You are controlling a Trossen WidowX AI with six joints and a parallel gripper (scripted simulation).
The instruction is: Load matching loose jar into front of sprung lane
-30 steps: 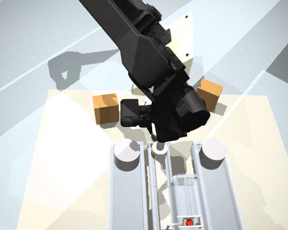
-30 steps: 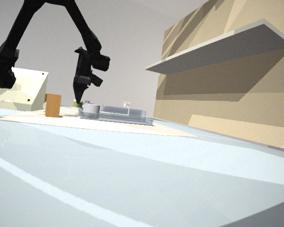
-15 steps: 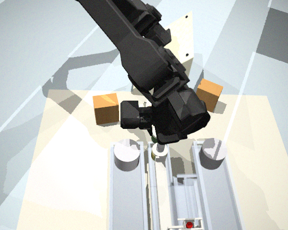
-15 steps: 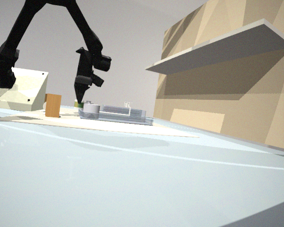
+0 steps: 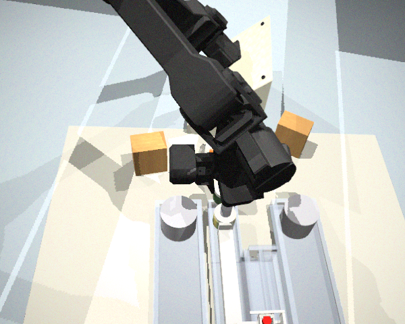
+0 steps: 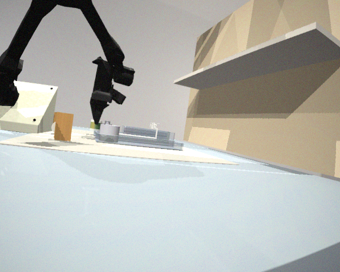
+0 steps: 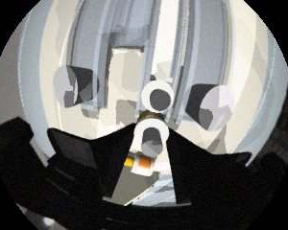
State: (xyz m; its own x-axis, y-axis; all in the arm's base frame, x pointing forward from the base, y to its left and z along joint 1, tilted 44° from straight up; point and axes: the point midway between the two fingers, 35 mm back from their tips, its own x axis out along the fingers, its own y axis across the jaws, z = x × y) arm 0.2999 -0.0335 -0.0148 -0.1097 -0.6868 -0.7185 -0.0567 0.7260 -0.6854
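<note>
My gripper tip is now 17 cm short of the grey lane rack, 3 cm to the right of it and 3 cm above it. From my gripper tip the other things lie so: red mark: 22 cm ahead, 5 cm to the left, 2 cm above; then shelf: 54 cm ahead, 2 cm to the left, 32 cm above.
</note>
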